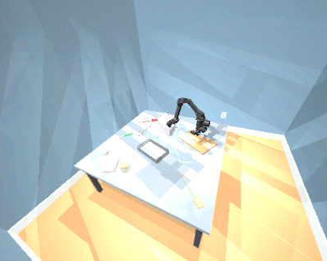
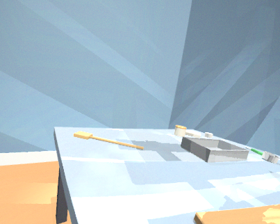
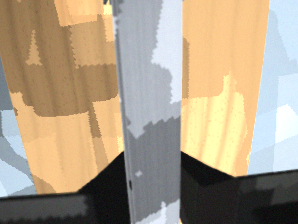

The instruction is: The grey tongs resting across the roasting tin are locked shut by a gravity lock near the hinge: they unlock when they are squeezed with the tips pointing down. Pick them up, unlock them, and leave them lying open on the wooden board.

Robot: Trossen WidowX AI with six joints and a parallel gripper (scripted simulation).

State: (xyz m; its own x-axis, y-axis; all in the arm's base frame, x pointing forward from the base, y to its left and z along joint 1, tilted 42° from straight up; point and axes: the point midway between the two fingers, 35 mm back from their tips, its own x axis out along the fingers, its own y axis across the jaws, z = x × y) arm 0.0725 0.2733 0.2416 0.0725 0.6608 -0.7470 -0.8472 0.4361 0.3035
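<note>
The wooden board is 7 cm below my gripper tip. Also, from my gripper tip: grey roasting tin: 41 cm to the right, 30 cm ahead, 5 cm below; flat pale board: 73 cm to the right, 59 cm ahead, 7 cm below; round tub: 60 cm ahead, 56 cm to the right, 4 cm below.
</note>
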